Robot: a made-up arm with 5 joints.
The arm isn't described. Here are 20 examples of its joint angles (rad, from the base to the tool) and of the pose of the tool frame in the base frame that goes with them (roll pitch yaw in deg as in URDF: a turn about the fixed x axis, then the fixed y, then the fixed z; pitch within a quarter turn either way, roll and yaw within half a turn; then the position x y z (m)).
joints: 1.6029 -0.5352 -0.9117 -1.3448 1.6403
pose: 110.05 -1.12 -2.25 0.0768 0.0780 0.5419
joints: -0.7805 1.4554 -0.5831 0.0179 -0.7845
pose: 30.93 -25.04 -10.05 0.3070 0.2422 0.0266
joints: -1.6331 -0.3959 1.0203 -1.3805 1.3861
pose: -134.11 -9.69 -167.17 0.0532 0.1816 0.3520
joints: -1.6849 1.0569 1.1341 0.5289 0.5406
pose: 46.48 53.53 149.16 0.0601 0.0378 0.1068
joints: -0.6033 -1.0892 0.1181 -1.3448 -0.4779
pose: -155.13 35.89 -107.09 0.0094 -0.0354 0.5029
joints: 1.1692 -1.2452 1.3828 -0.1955 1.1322
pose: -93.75 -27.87 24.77 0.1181 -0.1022 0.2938
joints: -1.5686 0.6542 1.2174 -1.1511 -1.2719
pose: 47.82 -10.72 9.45 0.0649 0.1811 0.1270
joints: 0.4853 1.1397 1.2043 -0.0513 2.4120
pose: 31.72 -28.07 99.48 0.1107 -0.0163 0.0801
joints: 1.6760 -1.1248 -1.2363 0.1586 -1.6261
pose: -143.95 -3.51 178.79 0.1003 0.2463 0.4796
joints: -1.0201 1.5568 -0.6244 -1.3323 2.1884
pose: -116.64 29.75 134.47 0.2498 0.3031 0.0963
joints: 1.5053 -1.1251 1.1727 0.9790 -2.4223
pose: 20.61 23.93 136.59 0.0800 -0.0872 0.2508
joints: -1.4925 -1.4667 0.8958 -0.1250 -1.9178
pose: 132.15 17.21 10.51 0.0687 0.0541 0.4032
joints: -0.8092 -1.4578 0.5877 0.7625 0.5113
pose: -103.61 -62.84 148.52 0.0954 0.0344 0.3936
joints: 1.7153 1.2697 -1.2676 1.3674 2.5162
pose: -7.26 8.99 42.53 0.0233 -0.3505 0.1524
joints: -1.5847 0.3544 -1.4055 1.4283 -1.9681
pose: 66.29 23.64 -9.19 0.0609 0.2625 0.4486
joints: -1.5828 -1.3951 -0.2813 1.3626 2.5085
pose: -117.25 47.61 159.86 0.0653 -0.0654 0.4478
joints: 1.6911 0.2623 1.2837 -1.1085 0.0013
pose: 5.78 -64.80 -103.28 0.0514 -0.1898 0.1823
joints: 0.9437 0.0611 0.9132 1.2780 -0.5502
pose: -24.57 31.35 -95.38 0.1411 -0.0906 0.1952
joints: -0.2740 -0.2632 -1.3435 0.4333 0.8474
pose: -163.26 -15.66 147.62 0.1135 0.0175 0.5944
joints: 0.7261 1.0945 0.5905 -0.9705 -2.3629
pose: 37.55 34.26 -167.81 0.2514 -0.1551 0.0584
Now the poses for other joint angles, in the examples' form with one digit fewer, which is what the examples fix.
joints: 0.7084 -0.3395 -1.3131 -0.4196 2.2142
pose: 155.6 -15.6 18.7 0.042 0.030 0.590
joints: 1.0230 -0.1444 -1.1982 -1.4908 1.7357
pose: 107.8 -6.3 29.4 0.073 0.003 0.543
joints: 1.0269 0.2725 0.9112 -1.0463 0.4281
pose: -69.5 -66.9 12.2 0.202 -0.210 0.217
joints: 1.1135 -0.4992 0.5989 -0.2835 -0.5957
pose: 107.2 -51.8 -167.5 0.166 -0.186 0.379
